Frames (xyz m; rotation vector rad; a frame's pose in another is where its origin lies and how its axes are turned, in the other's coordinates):
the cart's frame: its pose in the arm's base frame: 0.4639 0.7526 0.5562 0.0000 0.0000 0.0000
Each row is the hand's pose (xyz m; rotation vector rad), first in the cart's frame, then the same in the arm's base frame.
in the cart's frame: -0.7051 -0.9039 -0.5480 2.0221 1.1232 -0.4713
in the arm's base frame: -0.2412 -0.1513 0.0082 2.0221 1.1232 -0.4713
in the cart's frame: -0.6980 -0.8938 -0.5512 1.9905 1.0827 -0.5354
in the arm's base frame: -0.2341 -0.1412 0.0050 1.9905 1.0827 -0.5354
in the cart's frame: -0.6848 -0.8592 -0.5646 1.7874 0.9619 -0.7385
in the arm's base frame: -0.2209 -0.1066 -0.0084 1.7874 0.9619 -0.7385
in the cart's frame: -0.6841 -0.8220 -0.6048 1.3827 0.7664 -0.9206
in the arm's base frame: -0.2202 -0.0694 -0.0486 1.3827 0.7664 -0.9206
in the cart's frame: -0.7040 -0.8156 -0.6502 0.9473 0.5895 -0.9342
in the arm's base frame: -0.2401 -0.0630 -0.0940 0.9473 0.5895 -0.9342
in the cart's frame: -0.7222 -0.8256 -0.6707 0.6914 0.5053 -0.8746
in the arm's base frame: -0.2583 -0.0730 -0.1145 0.6914 0.5053 -0.8746
